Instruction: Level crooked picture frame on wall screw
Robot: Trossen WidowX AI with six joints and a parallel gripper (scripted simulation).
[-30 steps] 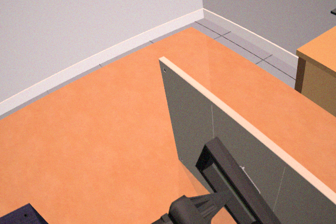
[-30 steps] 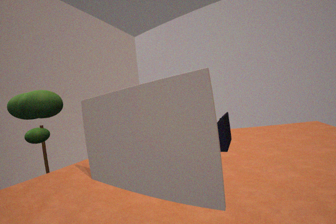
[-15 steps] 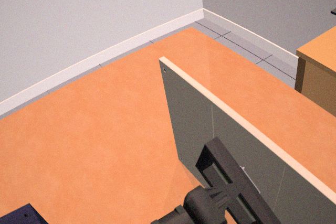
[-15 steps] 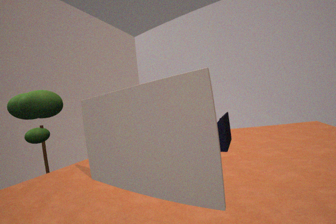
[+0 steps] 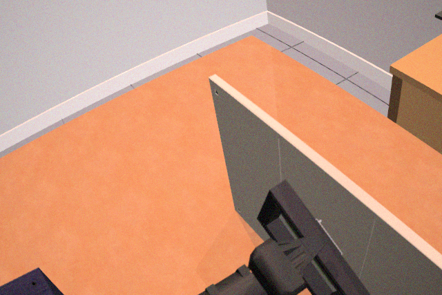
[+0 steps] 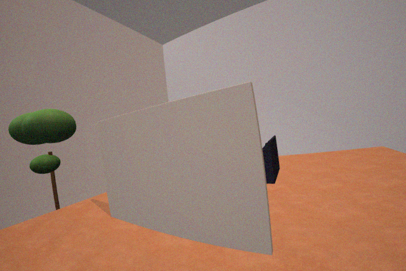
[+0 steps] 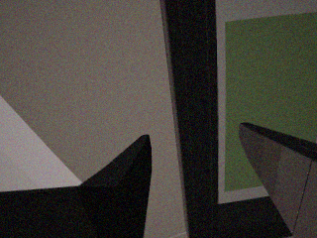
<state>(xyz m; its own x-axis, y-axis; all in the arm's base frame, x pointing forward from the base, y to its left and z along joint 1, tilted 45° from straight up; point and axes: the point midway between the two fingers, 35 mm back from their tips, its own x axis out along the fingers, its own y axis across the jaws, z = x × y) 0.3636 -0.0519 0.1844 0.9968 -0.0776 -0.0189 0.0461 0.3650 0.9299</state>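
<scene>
My gripper tip is 50 mm above the picture frame, 20 mm to the right of it and 10 mm short of it. Round my gripper tip: wall panel (50 mm below, 20 mm to the left, 20 mm ahead).
</scene>
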